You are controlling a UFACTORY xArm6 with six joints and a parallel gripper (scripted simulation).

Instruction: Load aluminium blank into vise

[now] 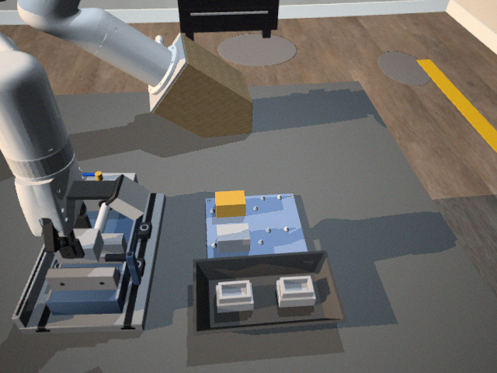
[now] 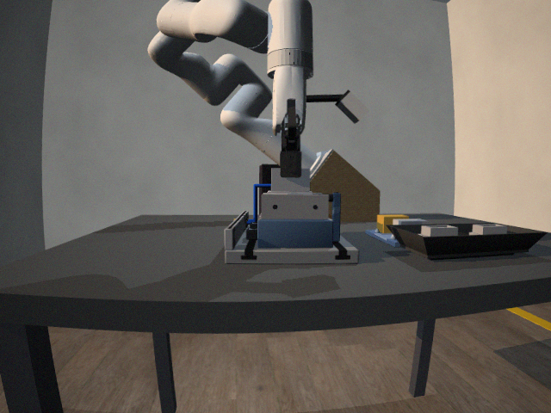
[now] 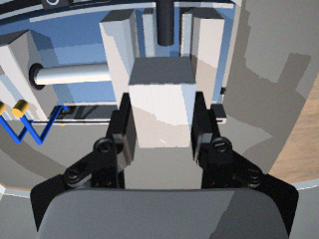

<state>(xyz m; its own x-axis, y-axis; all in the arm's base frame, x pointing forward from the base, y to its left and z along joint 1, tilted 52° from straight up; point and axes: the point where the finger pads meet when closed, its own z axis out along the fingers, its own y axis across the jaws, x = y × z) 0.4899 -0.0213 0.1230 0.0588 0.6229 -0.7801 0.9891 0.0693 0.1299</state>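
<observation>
The fixed jaw lies 60 mm below my hand and 30 mm ahead of it. The rest, counted from my hand: cylinder block (160 mm behind, 60 mm below, 20 mm to the left); then work stop rod (50 mm to the left, 50 mm below, 10 mm ahead); then cylinder rod (80 mm behind, 60 mm below, 10 mm to the left).
</observation>
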